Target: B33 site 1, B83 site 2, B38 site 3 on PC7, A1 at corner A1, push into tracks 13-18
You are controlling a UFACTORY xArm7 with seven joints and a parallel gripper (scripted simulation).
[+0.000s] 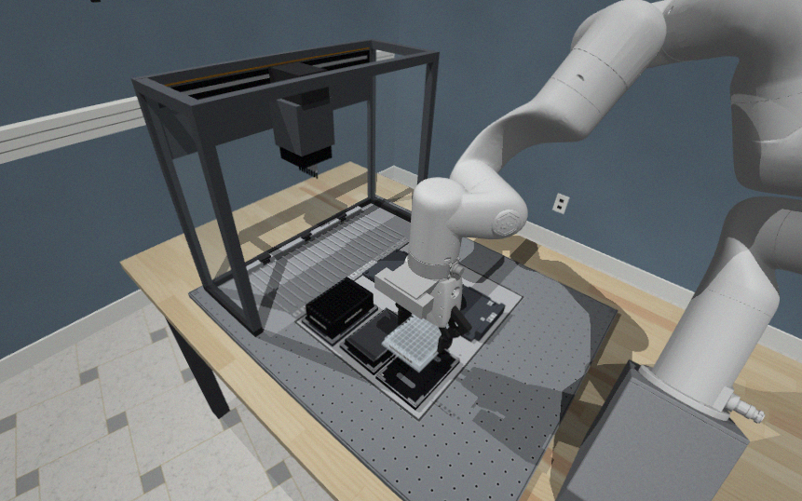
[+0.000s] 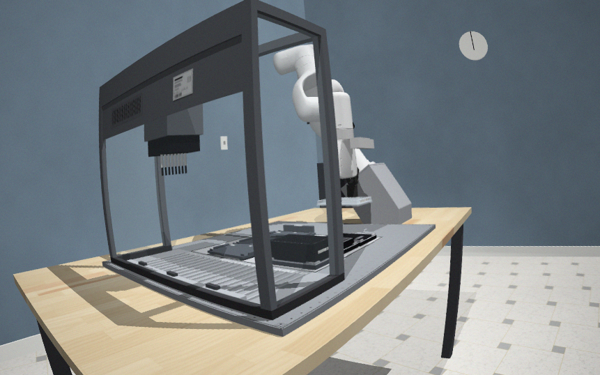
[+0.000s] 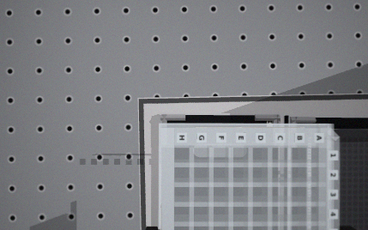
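Now: the carrier PC7 15 cm ahead of my hand, 17 cm to the right of it and 11 cm below it. Round my hand: nest S1: 12 cm below; then 96-well plate B38: 1 cm below; then white corner mark: 7 cm ahead, 6 cm to the right, 11 cm below.
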